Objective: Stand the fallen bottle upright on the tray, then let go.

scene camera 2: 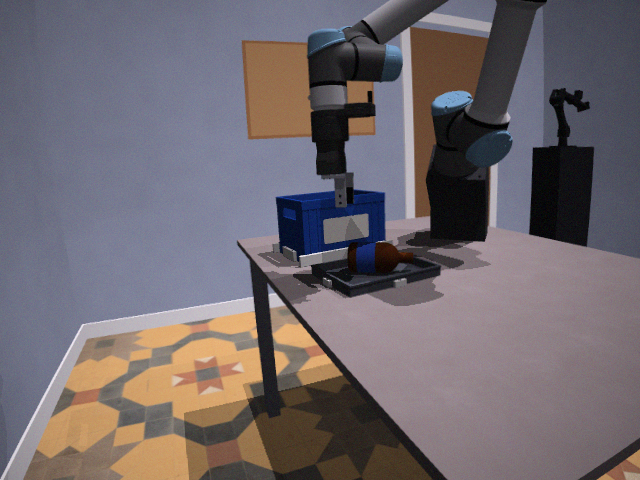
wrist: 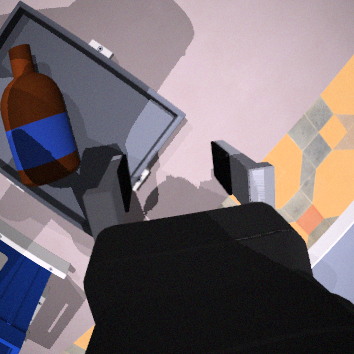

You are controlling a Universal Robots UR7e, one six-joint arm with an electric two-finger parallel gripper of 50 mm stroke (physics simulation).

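Frame: origin at the arm's base, x ahead, y left, z up, level; centimetres.
Where they show: gripper, fingertip midpoint: [scene camera 2: 345,205] [wrist: 170,164]; arm's base, origin of the base link: [scene camera 2: 457,160].
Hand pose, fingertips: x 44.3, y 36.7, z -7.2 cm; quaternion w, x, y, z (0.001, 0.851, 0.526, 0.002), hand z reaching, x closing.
Each offset is from my fingertips to the centre of the thing. "spot": to the spot under its first point.
A brown bottle with a blue label {dy -10.2, dx -10.4, dz -14.6 cm} [scene camera 2: 379,258] [wrist: 42,125] lies on its side in the dark grey tray {dy -9.7, dx -8.6, dz -17.5 cm} [scene camera 2: 351,290] [wrist: 135,85]. In the scene view its neck points right; in the wrist view the neck points to the upper left. My gripper [scene camera 2: 343,198] [wrist: 170,164] is open and empty, pointing down, well above the table. In the wrist view the bottle is left of both fingers, and the left finger overlaps the tray's near end. In the scene view the fingers show in front of the blue crate's upper part, up and to the left of the bottle.
A blue crate {dy -37.1, dx -2.6, dz -10.1 cm} [scene camera 2: 305,227] [wrist: 17,295] with high walls stands right behind the tray. A white strip {spot: dy -24.3, dx +1.9, dz -16.9 cm} [scene camera 2: 323,256] [wrist: 40,259] runs between crate and tray. Small white blocks {dy -0.2, dx -11.8, dz -18.1 cm} [scene camera 2: 400,282] [wrist: 101,48] sit against the tray's outer sides. The table's edge [scene camera 2: 356,379] is near the tray.
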